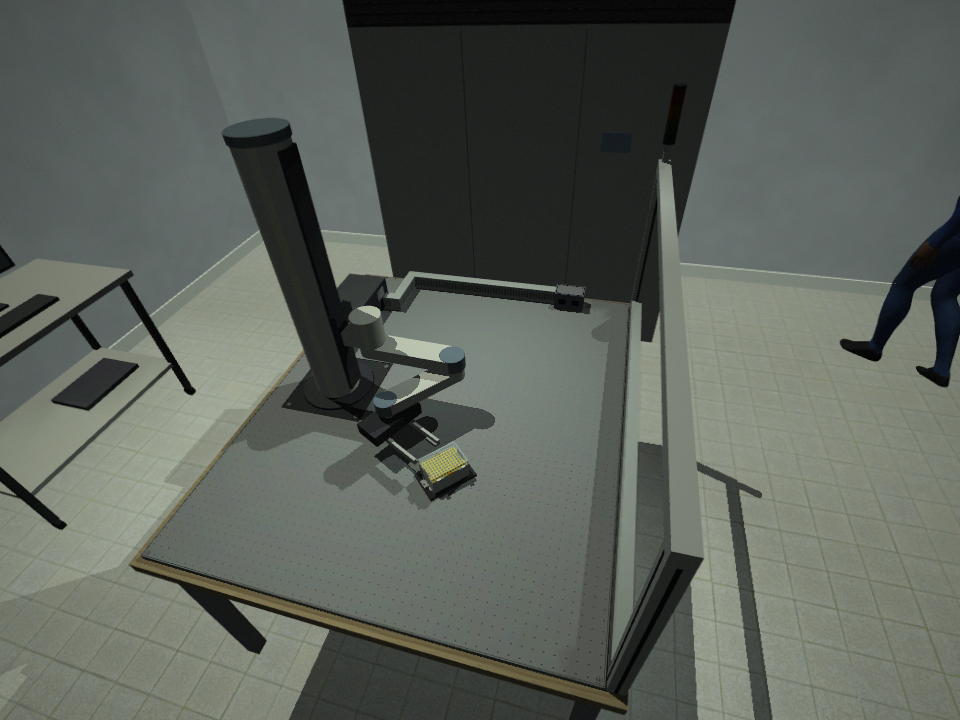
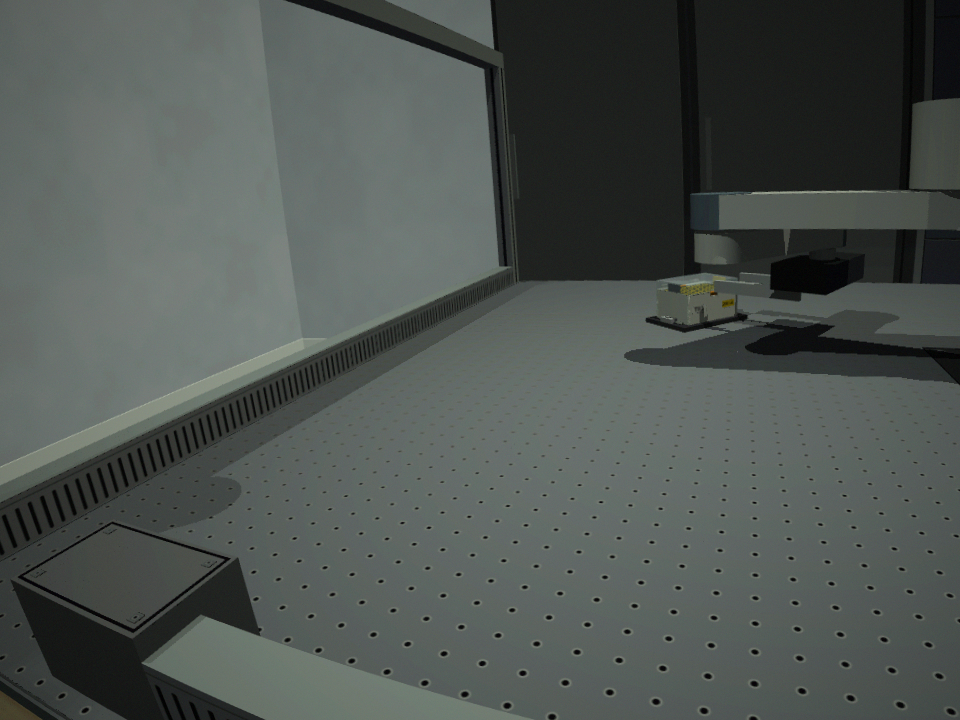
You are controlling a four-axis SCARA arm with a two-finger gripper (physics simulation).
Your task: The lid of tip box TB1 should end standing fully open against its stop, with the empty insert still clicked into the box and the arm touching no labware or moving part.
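Pixels of known places: gripper, fingertip midpoint: (image 1: 427, 451) (image 2: 728, 281); arm's base at its link origin: (image 1: 340, 387).
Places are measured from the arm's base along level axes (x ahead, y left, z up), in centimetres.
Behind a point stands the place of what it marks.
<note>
Tip box TB1 (image 1: 446, 481) @(z 4.8, x 52.1, y -32.9 cm) (image 2: 676, 306) @(z 4.9, x 53.4, y -23.6 cm) is a pale box on a dark holder on the perforated table. Its yellow gridded insert (image 1: 443, 463) @(z 7.0, x 50.0, y -28.5 cm) (image 2: 695, 289) @(z 7.0, x 50.4, y -29.1 cm) sits in the top; whether it is clicked in cannot be told. The clear lid (image 2: 700, 278) @(z 9.0, x 49.5, y -29.1 cm) shows as a thin, see-through cover low over the insert, seemingly slightly raised, not standing upright. My gripper (image 1: 427, 452) @(z 8.8, x 44.6, y -26.9 cm) (image 2: 727, 282) @(z 8.8, x 44.6, y -26.9 cm) is shut with nothing between its fingers, which still stand apart. One fingertip is at the box's edge on the arm side, near lid height; whether it touches box or lid is unclear.
The arm's column (image 1: 298, 271) @(z 53.0, x 3.9, y -6.5 cm) stands at the table's left side, with its folded links (image 1: 410, 352) (image 2: 821, 210) above the table. A framed glass panel (image 1: 676, 348) @(z 62.0, x 102.4, y -30.8 cm) runs along the right edge. A pale duct (image 1: 480, 285) @(z 6.4, x 35.9, y 66.4 cm) with a dark end block (image 1: 569, 297) @(z 7.6, x 75.2, y 62.9 cm) (image 2: 124, 577) @(z 8.8, x 74.0, y 67.2 cm) lies along the back edge.
</note>
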